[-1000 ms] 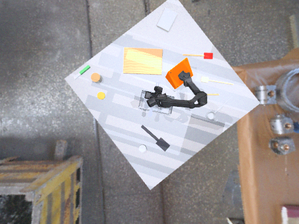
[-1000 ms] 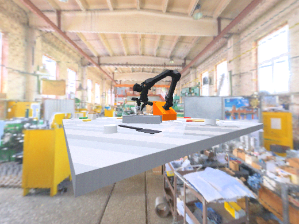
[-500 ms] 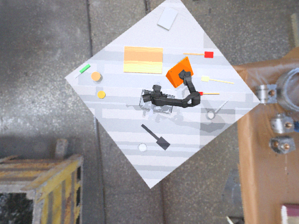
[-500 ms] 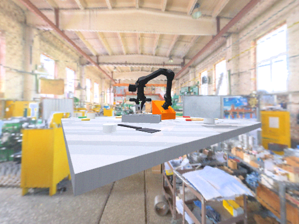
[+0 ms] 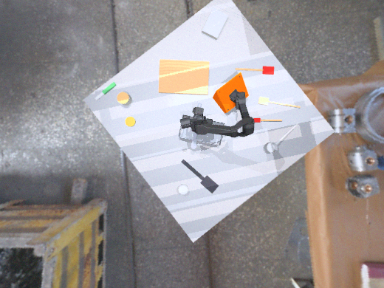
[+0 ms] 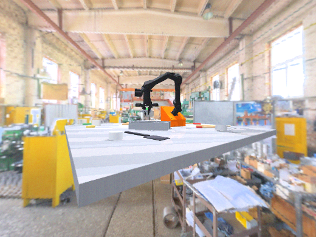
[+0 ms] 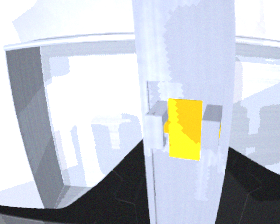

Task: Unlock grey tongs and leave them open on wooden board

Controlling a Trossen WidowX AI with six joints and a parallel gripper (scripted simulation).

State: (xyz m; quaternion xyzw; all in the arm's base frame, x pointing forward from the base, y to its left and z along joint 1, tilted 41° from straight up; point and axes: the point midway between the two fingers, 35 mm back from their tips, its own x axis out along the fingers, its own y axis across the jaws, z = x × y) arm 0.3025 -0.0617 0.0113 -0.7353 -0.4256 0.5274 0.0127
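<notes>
Right now the roasting tin is 80 mm below my gripper tip, 60 mm to the left of it and 10 mm ahead of it. Also, from my gripper tip: wooden board (310 mm to the right, 170 mm behind, 100 mm below); then yellow lock piece (40 mm above, 20 mm to the right, 20 mm behind); then black spatula (300 mm to the left, 240 mm ahead, 100 mm below).
</notes>
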